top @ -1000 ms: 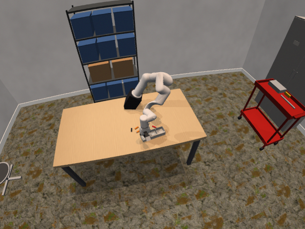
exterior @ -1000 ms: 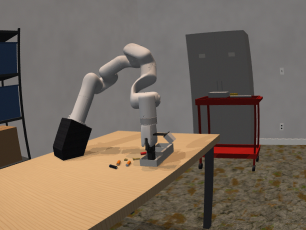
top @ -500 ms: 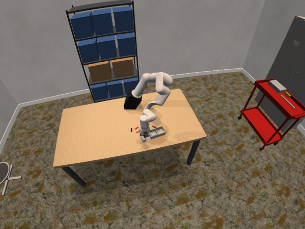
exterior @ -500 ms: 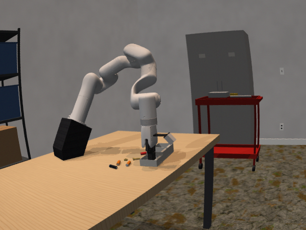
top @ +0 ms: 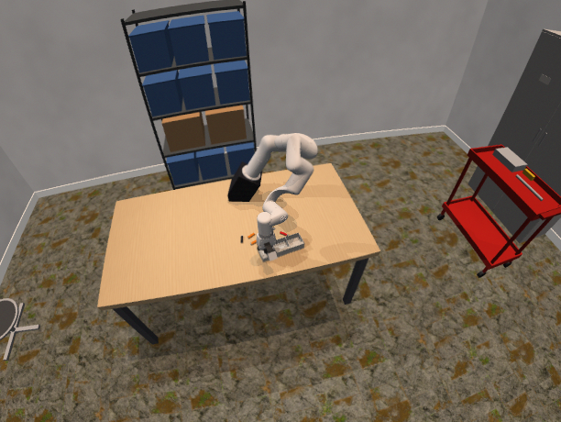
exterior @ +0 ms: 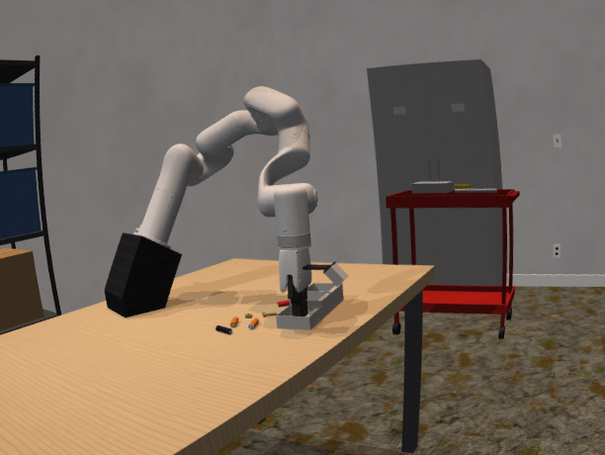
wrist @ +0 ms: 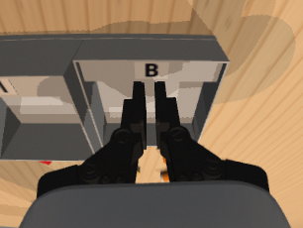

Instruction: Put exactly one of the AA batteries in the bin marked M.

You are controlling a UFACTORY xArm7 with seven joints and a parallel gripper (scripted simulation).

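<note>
My hand is 8 cm to the right of the bin tray, 2 cm past it and 1 cm above it. The rest, counted from my hand: brass bolt (11 cm behind, 3 cm below, 1 cm to the left); then brass nut (15 cm behind, 3 cm below, 2 cm to the right); then red AA battery (13 cm behind, 11 cm to the left, 3 cm below).
</note>
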